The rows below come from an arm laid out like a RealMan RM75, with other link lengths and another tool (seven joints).
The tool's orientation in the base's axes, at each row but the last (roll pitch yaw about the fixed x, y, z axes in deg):
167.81 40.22 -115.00
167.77 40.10 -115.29
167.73 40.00 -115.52
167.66 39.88 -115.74
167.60 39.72 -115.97
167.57 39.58 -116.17
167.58 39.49 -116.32
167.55 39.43 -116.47
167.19 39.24 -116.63
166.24 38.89 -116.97
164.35 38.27 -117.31
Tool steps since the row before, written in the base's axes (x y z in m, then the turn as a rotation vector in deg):
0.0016 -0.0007 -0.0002 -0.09 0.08 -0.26
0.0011 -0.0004 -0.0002 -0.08 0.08 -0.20
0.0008 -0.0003 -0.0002 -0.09 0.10 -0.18
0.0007 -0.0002 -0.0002 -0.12 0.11 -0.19
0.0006 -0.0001 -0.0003 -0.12 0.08 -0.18
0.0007 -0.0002 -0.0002 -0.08 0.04 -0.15
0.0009 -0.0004 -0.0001 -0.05 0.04 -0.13
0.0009 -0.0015 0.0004 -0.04 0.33 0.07
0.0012 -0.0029 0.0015 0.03 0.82 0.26
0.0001 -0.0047 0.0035 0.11 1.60 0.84
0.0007 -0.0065 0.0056 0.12 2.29 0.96
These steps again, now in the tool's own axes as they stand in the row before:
0.0001 -0.0017 -0.0002 0.14 0.07 0.24
0.0000 -0.0012 0.0000 0.10 0.07 0.20
0.0001 -0.0009 0.0000 0.08 0.09 0.19
0.0000 -0.0008 0.0001 0.09 0.11 0.21
0.0001 -0.0006 0.0002 0.10 0.11 0.18
0.0000 -0.0008 0.0001 0.10 0.06 0.13
0.0000 -0.0010 -0.0001 0.07 0.04 0.12
0.0005 -0.0012 -0.0012 -0.26 0.15 0.16
0.0006 -0.0018 -0.0029 -0.74 0.27 0.34
0.0010 -0.0009 -0.0057 -1.68 0.54 0.41
0.0008 -0.0014 -0.0085 -2.24 0.76 0.78

